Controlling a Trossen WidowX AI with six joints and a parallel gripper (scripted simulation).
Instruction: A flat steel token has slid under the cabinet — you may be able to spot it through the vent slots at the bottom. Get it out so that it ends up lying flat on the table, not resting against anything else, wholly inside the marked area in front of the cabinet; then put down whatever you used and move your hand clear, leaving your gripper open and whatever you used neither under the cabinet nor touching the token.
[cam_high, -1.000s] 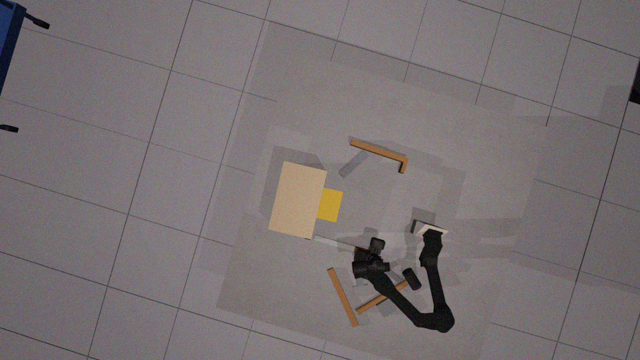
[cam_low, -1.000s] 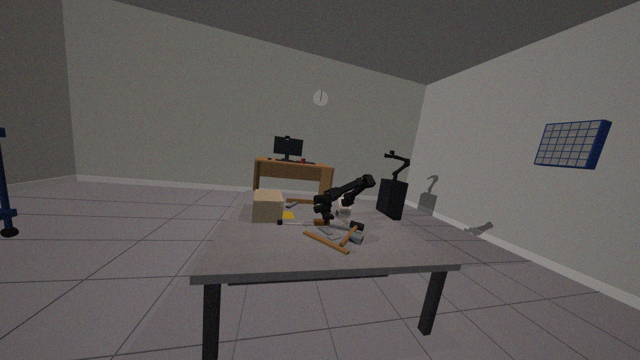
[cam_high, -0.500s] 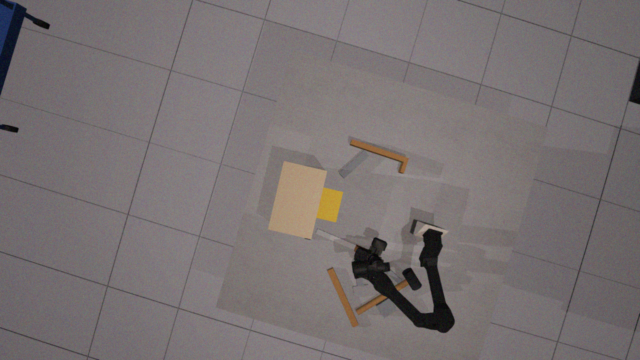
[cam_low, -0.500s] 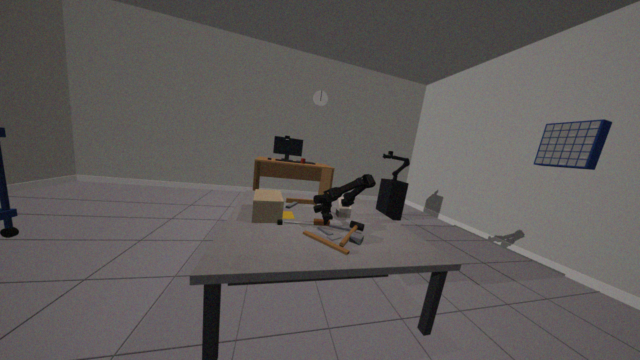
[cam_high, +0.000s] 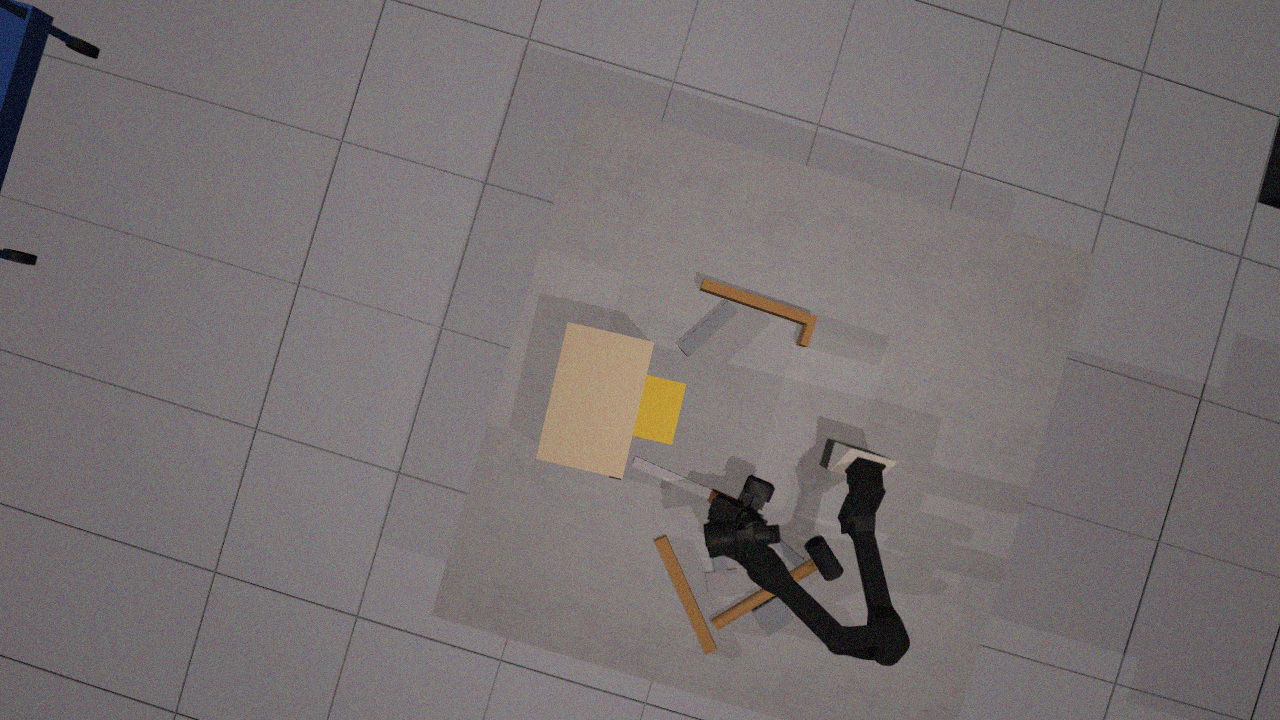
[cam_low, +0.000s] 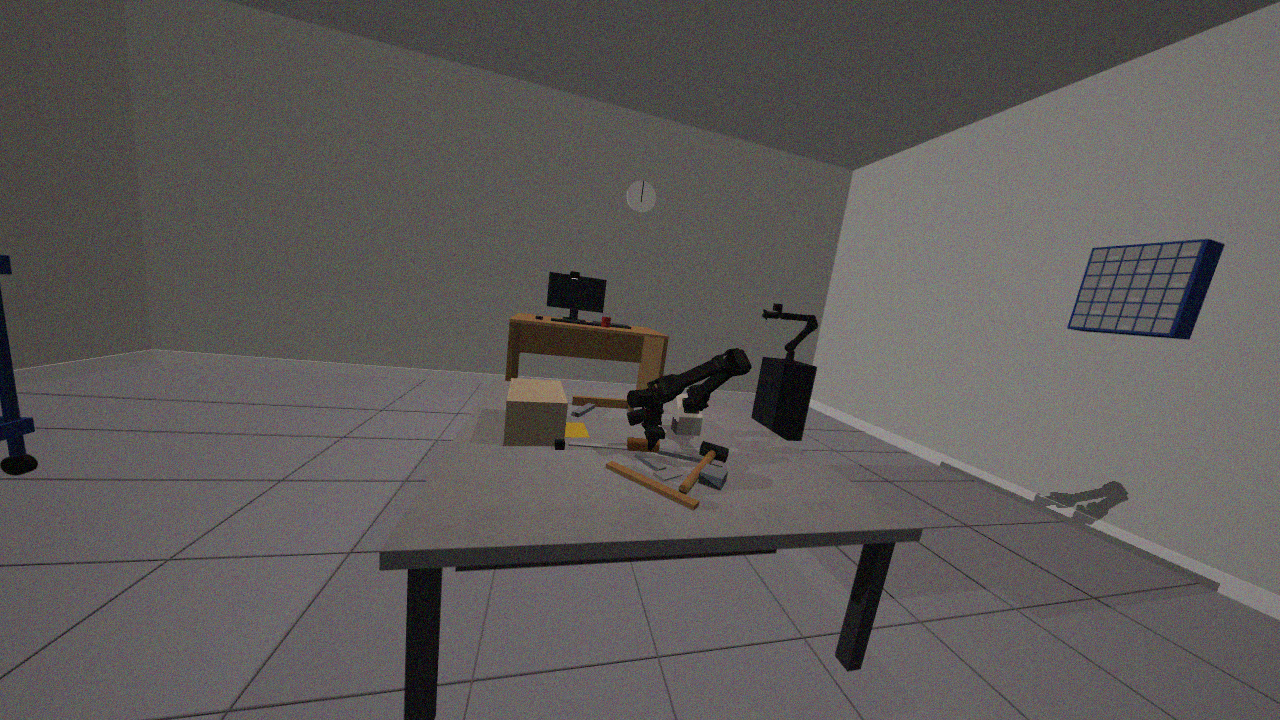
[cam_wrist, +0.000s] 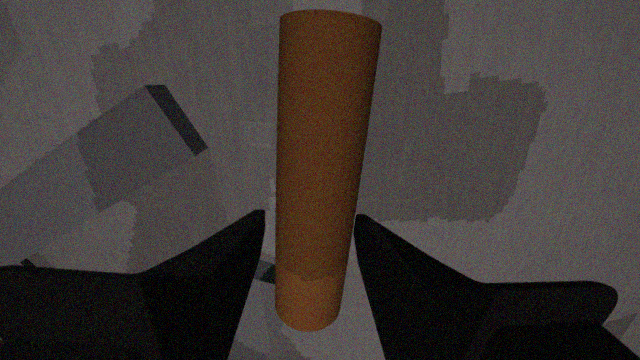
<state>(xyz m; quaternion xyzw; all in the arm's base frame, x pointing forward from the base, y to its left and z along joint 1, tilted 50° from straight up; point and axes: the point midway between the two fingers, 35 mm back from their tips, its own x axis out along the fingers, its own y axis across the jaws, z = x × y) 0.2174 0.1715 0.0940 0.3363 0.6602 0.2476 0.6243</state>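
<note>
The grey l-shaped bracket lies 140 mm to the left of my gripper tip and 10 mm ahead of it. Also, from my gripper tip: grey bar (390 mm to the right, 190 mm ahead); then grey block (220 mm to the left, 140 mm behind, 10 mm above); then wooden stick (240 mm to the left, 60 mm ahead).
</note>
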